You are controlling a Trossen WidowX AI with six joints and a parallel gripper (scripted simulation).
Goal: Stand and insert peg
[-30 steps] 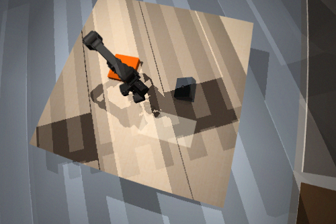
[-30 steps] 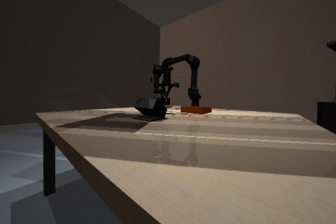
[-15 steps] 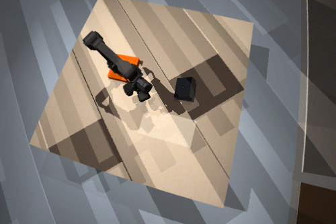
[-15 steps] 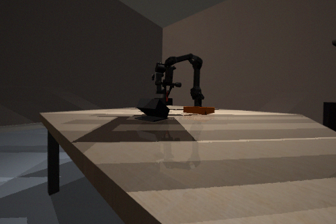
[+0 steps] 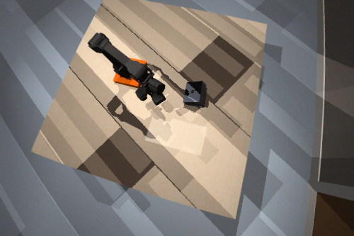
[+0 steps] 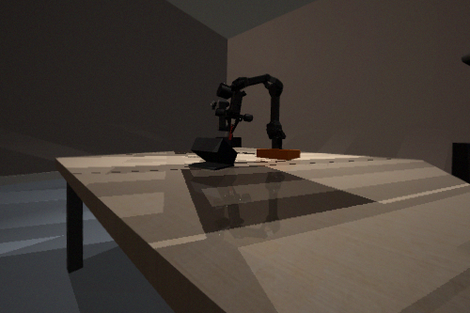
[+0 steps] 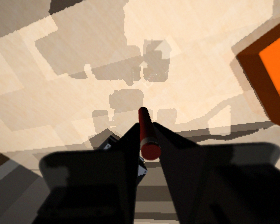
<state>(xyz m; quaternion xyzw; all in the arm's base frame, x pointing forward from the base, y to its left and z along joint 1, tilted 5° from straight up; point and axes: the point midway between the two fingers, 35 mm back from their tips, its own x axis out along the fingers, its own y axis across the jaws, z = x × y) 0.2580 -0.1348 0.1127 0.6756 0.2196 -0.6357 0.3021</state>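
My gripper tip is now 21 cm short of the dark sloped panel, 7 cm to the right of it and 8 cm above it. Also, from my gripper tip: red peg: 2 cm above.
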